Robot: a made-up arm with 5 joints.
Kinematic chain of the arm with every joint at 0, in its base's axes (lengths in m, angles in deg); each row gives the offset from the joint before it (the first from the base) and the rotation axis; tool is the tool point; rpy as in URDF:
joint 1: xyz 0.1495 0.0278 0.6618 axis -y
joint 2: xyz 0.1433 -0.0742 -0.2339 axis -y
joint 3: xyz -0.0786 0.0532 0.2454 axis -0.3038 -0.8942 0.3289
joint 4: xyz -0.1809 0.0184 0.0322 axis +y
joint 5: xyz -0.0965 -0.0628 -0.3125 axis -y
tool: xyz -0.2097 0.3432 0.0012 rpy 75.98 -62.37 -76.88
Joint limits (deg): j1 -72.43..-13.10 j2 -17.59..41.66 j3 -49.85..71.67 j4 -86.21..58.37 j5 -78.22..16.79
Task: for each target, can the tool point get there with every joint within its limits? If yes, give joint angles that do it. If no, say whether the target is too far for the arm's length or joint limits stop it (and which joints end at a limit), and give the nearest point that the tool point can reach.
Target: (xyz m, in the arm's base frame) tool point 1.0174 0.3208 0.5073
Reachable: no: joint limits stop it (at a limit: joint 1, joint 2, joint 3, joint 4) | nearest point 0.7494 0.3160 0.6956 | short by 0.328 m
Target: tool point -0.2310 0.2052 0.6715
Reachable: yes | joints -49.58 -0.20 33.27 5.70 -67.61
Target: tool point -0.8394 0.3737 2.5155
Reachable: no: too far | nearest point -0.2691 0.3558 1.2667 | short by 1.373 m
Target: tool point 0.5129 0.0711 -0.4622
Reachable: no: joint limits stop it (at a limit: joint 1, joint 2, joint 5) | nearest point 0.3011 -0.0417 -0.0667 | short by 0.463 m
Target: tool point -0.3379 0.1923 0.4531
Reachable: yes | joints -20.46 7.28 30.02 22.98 -35.03
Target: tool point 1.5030 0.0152 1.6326
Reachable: no: too far | nearest point 0.6806 0.3551 1.0427 | short by 1.068 m
